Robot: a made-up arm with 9 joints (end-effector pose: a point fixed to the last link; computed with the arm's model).
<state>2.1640 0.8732 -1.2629 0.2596 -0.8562 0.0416 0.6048 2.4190 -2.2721</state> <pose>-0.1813 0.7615 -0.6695 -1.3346 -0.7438 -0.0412</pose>
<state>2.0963 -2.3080 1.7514 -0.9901 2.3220 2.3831 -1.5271 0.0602 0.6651</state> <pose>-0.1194 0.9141 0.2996 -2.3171 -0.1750 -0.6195</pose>
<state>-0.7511 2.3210 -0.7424 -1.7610 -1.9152 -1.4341 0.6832 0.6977 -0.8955</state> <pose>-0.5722 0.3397 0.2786 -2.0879 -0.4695 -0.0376</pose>
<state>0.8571 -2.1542 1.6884 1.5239 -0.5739 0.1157 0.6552 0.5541 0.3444</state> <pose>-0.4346 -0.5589 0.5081 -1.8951 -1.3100 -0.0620</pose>
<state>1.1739 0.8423 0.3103 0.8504 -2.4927 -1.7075 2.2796 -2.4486 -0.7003</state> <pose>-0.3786 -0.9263 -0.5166 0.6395 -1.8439 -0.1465</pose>
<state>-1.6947 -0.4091 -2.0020 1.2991 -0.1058 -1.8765 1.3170 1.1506 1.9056</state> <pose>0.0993 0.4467 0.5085 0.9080 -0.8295 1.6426</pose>
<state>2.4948 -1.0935 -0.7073 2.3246 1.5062 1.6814 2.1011 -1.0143 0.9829</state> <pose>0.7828 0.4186 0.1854 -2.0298 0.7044 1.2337</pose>
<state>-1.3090 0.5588 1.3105 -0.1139 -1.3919 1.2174 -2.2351 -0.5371 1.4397</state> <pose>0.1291 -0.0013 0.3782 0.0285 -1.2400 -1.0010</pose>
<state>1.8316 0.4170 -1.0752 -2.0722 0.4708 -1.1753 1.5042 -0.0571 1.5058</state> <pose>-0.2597 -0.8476 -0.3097 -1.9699 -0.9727 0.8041</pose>
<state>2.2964 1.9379 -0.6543 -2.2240 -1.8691 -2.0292 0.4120 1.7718 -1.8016</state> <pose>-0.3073 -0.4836 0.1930 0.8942 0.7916 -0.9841</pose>
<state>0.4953 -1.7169 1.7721 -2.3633 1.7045 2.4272 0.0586 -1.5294 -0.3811</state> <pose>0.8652 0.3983 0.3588 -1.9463 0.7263 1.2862</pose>
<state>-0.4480 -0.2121 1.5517 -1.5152 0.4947 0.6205 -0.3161 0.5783 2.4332</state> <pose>0.5769 0.0642 1.1715 2.4246 1.0580 -0.6609</pose>
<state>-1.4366 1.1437 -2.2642 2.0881 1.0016 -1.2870 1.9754 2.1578 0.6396</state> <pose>0.0051 0.0526 0.7430 0.3989 -0.6864 -0.1626</pose>
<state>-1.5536 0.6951 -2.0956 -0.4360 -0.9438 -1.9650 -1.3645 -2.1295 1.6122</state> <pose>-0.1604 0.4286 0.3701 1.5558 -0.2776 0.1954</pose>
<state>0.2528 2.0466 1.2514 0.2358 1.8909 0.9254 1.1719 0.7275 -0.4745</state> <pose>0.7059 -0.7732 0.2240 1.7874 -2.4540 0.4937</pose>
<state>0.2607 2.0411 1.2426 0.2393 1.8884 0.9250 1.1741 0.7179 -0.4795</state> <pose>0.7098 -0.7654 0.2117 1.8016 -2.4664 0.4706</pose>
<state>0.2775 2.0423 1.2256 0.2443 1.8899 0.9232 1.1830 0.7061 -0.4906</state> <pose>0.7184 -0.7499 0.1947 1.8300 -2.5043 0.4309</pose>
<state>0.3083 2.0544 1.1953 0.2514 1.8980 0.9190 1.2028 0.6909 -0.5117</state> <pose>0.7345 -0.7219 0.1735 -1.7927 2.4655 -0.3459</pose>
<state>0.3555 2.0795 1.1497 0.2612 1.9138 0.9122 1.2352 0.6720 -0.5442</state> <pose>0.7585 -0.6794 0.1534 -1.7058 2.3789 -0.2227</pose>
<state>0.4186 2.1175 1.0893 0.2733 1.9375 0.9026 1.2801 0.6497 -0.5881</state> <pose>0.7883 -0.6258 0.1445 -1.5770 2.2619 -0.0727</pose>
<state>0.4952 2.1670 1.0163 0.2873 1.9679 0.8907 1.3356 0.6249 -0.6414</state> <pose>0.8191 -0.5701 0.1562 -1.4096 2.1194 0.0913</pose>
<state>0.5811 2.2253 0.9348 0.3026 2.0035 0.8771 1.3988 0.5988 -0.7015</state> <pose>0.8450 -0.5252 0.1920 -1.2133 1.9595 0.2565</pose>
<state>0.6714 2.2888 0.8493 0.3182 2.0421 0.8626 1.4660 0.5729 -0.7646</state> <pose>0.8605 -0.5028 0.2462 -1.0029 1.7911 0.4137</pose>
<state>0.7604 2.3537 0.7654 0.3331 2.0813 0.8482 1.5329 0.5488 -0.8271</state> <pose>0.8630 -0.5078 0.3067 -0.7958 1.6246 0.5546</pose>
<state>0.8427 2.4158 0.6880 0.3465 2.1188 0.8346 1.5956 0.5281 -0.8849</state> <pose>0.8534 -0.5350 0.3609 -0.6079 1.4694 0.6753</pose>
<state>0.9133 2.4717 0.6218 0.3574 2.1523 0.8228 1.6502 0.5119 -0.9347</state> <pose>0.8359 -0.5743 0.4017 -0.4511 1.3344 0.7716</pose>
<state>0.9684 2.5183 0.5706 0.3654 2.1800 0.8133 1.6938 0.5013 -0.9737</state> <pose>0.8159 -0.6143 0.4281 -0.3327 1.2272 0.8416</pose>
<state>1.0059 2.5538 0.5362 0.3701 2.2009 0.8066 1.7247 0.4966 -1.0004</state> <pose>0.7981 -0.6469 0.4436 -0.2540 1.1519 0.8850</pose>
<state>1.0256 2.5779 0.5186 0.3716 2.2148 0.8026 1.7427 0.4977 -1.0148</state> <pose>0.7855 -0.6683 0.4523 -0.2124 1.1090 0.9034</pose>
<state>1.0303 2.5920 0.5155 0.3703 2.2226 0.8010 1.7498 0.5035 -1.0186</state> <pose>0.7786 -0.6790 0.4574 -0.2005 1.0938 0.9015</pose>
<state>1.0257 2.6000 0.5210 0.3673 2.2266 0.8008 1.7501 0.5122 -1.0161</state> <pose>0.7755 -0.6829 0.4609 -0.2065 1.0957 0.8871</pose>
